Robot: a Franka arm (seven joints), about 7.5 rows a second.
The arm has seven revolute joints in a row. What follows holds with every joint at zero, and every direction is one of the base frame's. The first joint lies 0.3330 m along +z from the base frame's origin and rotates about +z. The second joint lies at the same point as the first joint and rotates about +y. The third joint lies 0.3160 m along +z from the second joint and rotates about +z. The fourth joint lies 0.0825 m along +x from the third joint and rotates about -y. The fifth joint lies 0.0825 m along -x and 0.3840 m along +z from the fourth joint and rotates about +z. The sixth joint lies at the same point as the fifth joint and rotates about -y. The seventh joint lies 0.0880 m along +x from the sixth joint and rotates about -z. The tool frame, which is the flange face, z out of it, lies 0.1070 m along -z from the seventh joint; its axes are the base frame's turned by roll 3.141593, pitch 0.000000 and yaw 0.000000 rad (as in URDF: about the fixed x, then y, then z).
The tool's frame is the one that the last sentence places.
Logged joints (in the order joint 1, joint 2, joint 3, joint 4, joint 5, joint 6, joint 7), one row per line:
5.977, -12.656, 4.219, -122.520, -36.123, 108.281, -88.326
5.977, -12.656, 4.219, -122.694, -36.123, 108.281, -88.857
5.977, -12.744, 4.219, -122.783, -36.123, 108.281, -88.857
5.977, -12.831, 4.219, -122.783, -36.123, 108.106, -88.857
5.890, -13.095, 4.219, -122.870, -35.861, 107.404, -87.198
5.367, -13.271, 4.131, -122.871, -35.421, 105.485, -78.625
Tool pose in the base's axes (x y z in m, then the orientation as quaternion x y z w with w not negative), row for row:
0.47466, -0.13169, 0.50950, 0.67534, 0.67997, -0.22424, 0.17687
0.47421, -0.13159, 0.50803, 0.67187, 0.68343, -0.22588, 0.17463
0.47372, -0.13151, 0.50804, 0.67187, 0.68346, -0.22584, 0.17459
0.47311, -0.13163, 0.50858, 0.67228, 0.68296, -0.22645, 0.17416
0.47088, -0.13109, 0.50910, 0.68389, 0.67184, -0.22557, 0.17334
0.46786, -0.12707, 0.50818, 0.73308, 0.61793, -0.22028, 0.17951
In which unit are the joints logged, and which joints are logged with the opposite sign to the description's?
The joints are logged in degrees. Opposite sign: joint 1, joint 3.
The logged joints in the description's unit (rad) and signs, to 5 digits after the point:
-0.10432, -0.22089, -0.07364, -2.13838, -0.63047, 1.88986, -1.54158
-0.10432, -0.22089, -0.07364, -2.14141, -0.63047, 1.88986, -1.55085
-0.10432, -0.22242, -0.07364, -2.14297, -0.63047, 1.88986, -1.55085
-0.10432, -0.22394, -0.07364, -2.14297, -0.63047, 1.88681, -1.55085
-0.10280, -0.22855, -0.07364, -2.14449, -0.62589, 1.87455, -1.52189
-0.09367, -0.23162, -0.07210, -2.14450, -0.61821, 1.84106, -1.37227

